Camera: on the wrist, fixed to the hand. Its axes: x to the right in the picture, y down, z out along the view.
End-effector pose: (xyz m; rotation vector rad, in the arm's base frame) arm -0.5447 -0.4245 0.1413 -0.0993 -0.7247 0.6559
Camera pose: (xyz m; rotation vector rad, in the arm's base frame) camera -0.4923 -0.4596 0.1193 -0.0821 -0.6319 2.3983
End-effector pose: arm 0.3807 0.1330 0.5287 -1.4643 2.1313 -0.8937
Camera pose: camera 0.3856 0.1376 0.5952 0.4558 1.8024 -0.4085
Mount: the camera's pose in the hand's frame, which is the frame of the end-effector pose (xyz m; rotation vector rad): -0.0042 -0.0487 -0.0456 0.5209 -0.3019 1.5926
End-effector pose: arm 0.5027 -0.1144 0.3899 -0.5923 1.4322 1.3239
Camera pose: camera 0.5306 -0.1705 0.3667 1.3425 1.8577 1.8657
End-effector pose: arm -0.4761 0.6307 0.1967 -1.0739 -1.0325 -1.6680
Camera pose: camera -0.5310 0.6023 0.1711 -1.2112 -0.3908 0.0402
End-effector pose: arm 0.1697 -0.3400 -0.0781 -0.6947 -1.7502 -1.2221
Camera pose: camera 0.1472 -0.4000 -0.0971 -1.4916 -1.0137 0.4183
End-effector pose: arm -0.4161 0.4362 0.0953 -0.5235 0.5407 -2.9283
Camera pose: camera -0.4309 0.4970 0.0718 -0.2238 0.0192 -1.3247
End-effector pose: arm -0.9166 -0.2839 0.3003 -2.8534 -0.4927 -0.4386
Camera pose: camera -0.9492 -0.2519 0.3491 -1.9232 1.3382 0.3693
